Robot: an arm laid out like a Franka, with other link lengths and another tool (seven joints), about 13 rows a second.
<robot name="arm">
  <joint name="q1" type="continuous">
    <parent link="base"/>
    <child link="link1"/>
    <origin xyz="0 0 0.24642"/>
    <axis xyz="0 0 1"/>
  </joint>
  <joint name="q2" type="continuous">
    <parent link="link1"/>
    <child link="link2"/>
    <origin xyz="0 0 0" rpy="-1.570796 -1.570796 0"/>
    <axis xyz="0 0 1"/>
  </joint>
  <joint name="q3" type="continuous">
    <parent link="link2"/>
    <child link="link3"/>
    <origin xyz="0.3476 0 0" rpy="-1.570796 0 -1.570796"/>
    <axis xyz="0 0 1"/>
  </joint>
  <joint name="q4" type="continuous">
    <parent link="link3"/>
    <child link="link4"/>
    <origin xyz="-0.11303 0 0" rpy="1.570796 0 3.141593"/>
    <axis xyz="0 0 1"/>
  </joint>
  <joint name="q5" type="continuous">
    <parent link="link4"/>
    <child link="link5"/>
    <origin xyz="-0.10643 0.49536 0" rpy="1.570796 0 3.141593"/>
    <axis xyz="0 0 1"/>
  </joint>
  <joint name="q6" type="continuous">
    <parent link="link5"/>
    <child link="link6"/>
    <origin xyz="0 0 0" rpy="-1.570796 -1.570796 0"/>
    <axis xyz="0 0 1"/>
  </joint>
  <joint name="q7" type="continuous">
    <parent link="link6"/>
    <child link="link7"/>
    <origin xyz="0 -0.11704 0" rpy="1.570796 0 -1.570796"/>
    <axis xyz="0 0 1"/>
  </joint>
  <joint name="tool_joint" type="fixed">
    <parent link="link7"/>
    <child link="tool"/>
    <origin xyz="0.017 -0.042 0.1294" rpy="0 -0.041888 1.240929"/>
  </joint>
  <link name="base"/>
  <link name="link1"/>
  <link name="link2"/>
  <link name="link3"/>
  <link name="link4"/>
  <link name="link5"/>
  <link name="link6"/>
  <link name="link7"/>
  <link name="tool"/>
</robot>
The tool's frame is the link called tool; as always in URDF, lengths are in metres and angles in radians. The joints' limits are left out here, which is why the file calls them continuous.
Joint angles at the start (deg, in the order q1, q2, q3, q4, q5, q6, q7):
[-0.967 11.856 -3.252 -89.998 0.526 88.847 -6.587]
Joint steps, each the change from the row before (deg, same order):
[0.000 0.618 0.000 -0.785 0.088 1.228 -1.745]
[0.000 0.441 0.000 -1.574 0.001 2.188 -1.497]
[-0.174 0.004 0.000 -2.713 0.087 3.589 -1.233]
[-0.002 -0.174 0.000 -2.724 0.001 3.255 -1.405]
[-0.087 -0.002 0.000 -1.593 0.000 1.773 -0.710]
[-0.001 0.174 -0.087 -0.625 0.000 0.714 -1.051]
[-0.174 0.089 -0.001 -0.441 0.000 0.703 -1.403]
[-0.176 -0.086 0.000 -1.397 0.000 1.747 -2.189]
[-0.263 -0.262 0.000 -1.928 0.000 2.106 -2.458]
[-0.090 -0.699 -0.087 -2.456 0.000 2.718 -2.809]
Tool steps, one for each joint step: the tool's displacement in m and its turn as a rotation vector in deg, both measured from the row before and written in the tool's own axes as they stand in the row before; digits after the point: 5 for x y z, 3 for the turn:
[0.00208 -0.00453 0.01354 -0.205 -0.125 -1.724]
[0.00306 -0.00482 0.01785 0.080 0.103 -1.480]
[0.00524 -0.00304 0.02154 0.776 0.321 -1.059]
[0.00176 -0.00113 0.02050 0.552 0.353 -1.396]
[0.00194 0.00028 0.01358 0.137 0.084 -0.612]
[0.00136 0.00040 0.00756 -0.118 -0.033 -0.950]
[0.00211 0.00126 0.00440 0.107 0.074 -1.231]
[0.00172 0.00241 0.01040 0.290 0.226 -2.014]
[0.00175 0.00462 0.01313 0.290 0.225 -2.193]
[-0.00084 0.00589 0.01199 0.650 0.590 -2.640]

